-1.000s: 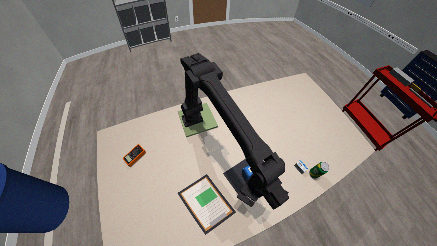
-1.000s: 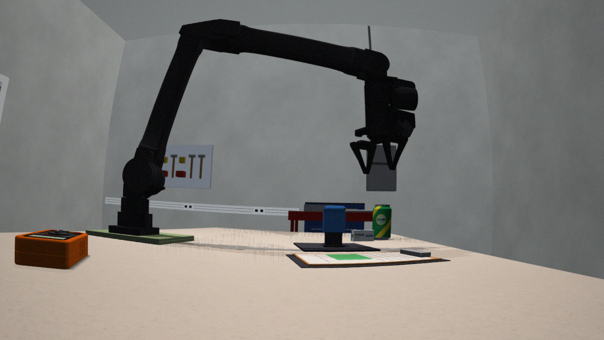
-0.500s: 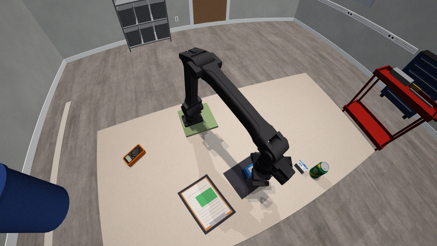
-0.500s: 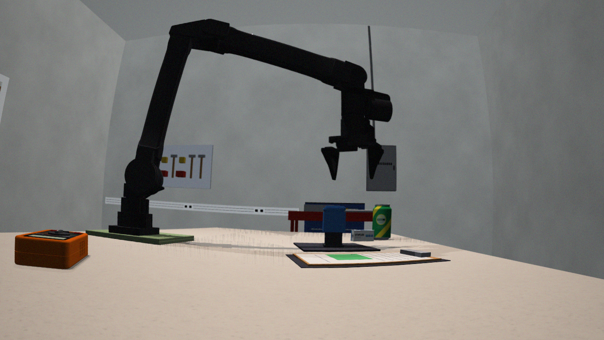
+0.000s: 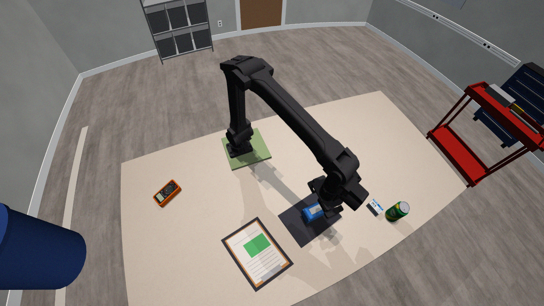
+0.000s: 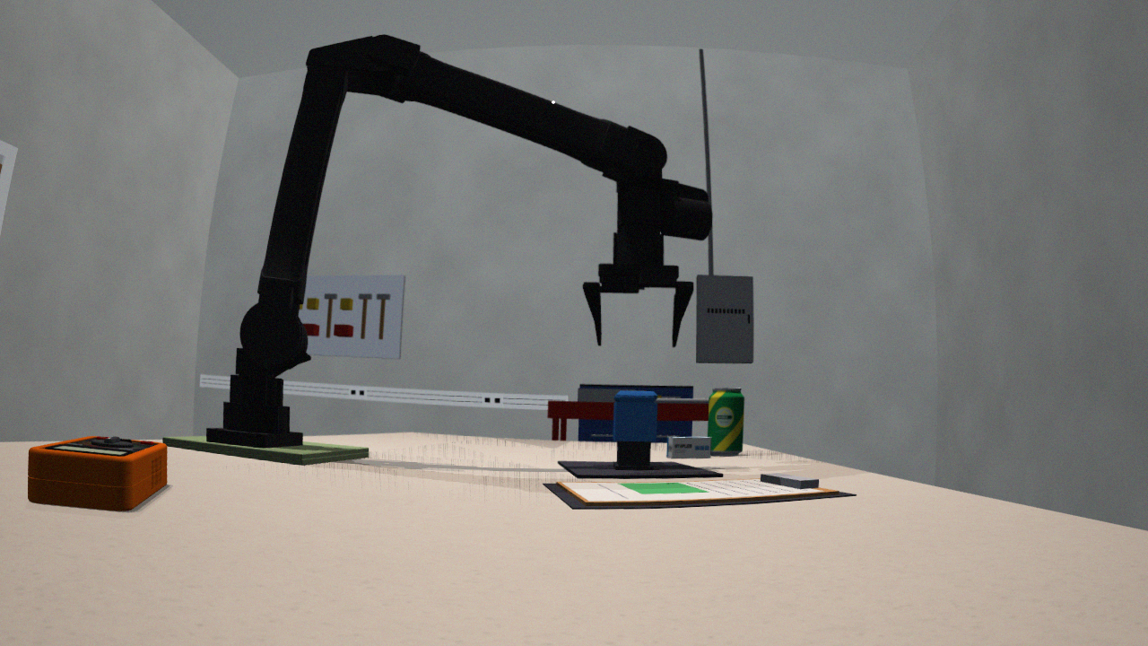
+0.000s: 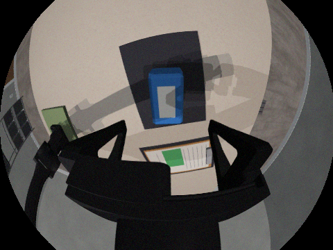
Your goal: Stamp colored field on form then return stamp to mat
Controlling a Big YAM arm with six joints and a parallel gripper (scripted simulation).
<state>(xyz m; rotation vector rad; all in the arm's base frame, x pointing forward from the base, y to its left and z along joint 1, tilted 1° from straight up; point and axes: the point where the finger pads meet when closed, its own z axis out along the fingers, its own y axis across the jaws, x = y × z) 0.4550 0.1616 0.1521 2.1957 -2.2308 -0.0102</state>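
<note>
Now: hand 12 cm above the blue stamp. Also, from my hand: dark mat (17 cm below); then clipboard (26 cm to the right, 16 cm below, 6 cm ahead); then stamp base (15 cm below).
</note>
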